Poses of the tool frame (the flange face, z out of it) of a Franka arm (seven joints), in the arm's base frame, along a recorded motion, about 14 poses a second.
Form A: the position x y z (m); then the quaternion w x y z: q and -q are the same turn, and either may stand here.
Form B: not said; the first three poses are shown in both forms.
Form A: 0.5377 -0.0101 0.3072 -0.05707 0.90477 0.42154 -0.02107
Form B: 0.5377 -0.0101 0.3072 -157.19 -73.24 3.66
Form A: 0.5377 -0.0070 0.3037 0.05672 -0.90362 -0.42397 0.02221
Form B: 0.5377 -0.0070 0.3037 -157.03 -73.68 3.86
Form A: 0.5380 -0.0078 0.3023 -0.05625 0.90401 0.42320 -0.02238
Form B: 0.5380 -0.0078 0.3023 -157.14 -73.56 3.89
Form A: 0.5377 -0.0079 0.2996 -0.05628 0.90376 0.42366 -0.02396
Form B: 0.5377 -0.0079 0.2996 -157.09 -73.64 4.16
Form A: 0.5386 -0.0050 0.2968 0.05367 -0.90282 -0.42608 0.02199
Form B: 0.5386 -0.0050 0.2968 -157.18 -74.18 3.83
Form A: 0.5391 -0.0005 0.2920 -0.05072 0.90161 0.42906 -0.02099
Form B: 0.5391 -0.0005 0.2920 -157.25 -74.83 3.66
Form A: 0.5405 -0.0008 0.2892 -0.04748 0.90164 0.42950 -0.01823
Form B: 0.5405 -0.0008 0.2892 -157.56 -75.06 3.19
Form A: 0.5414 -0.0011 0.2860 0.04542 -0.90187 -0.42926 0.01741
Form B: 0.5414 -0.0011 0.2860 -157.80 -75.11 3.05
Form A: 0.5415 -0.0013 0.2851 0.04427 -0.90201 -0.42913 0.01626
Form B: 0.5415 -0.0013 0.2851 -157.94 -75.14 2.85
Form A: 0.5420 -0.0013 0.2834 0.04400 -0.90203 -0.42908 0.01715
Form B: 0.5420 -0.0013 0.2834 -157.97 -75.14 3.00
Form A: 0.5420 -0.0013 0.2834 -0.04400 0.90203 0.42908 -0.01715
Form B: 0.5420 -0.0013 0.2834 -157.97 -75.14 3.00
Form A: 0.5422 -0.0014 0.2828 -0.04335 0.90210 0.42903 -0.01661
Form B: 0.5422 -0.0014 0.2828 -158.04 -75.16 2.91
